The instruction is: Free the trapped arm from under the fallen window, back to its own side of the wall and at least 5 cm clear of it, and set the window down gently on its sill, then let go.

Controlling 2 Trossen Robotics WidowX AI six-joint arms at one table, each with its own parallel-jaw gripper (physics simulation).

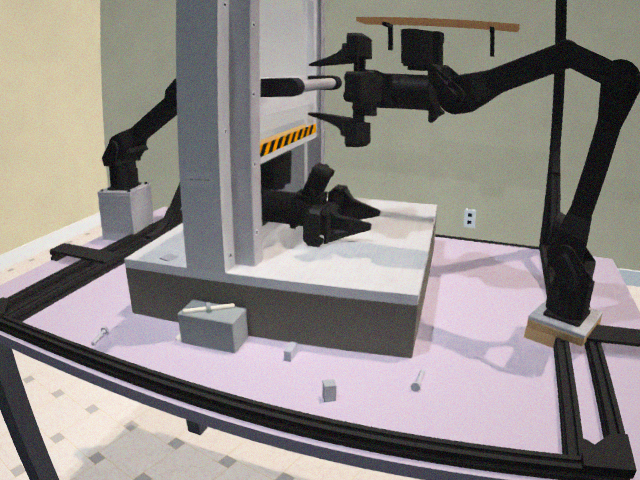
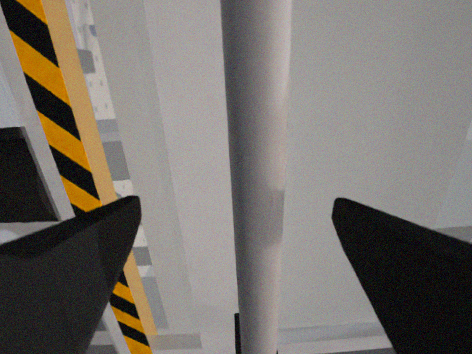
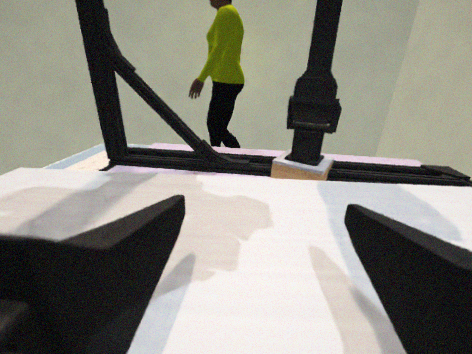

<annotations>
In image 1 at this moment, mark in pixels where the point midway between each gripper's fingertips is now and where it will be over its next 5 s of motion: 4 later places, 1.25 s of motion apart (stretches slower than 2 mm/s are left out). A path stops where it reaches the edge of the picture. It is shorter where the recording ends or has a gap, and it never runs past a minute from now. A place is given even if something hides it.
The left gripper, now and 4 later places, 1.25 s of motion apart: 309, 89; 306, 88; 306, 84; 305, 66; 306, 67
The right gripper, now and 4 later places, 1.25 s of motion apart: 375, 219; 337, 216; 306, 213; 291, 203; 266, 203
</annotations>
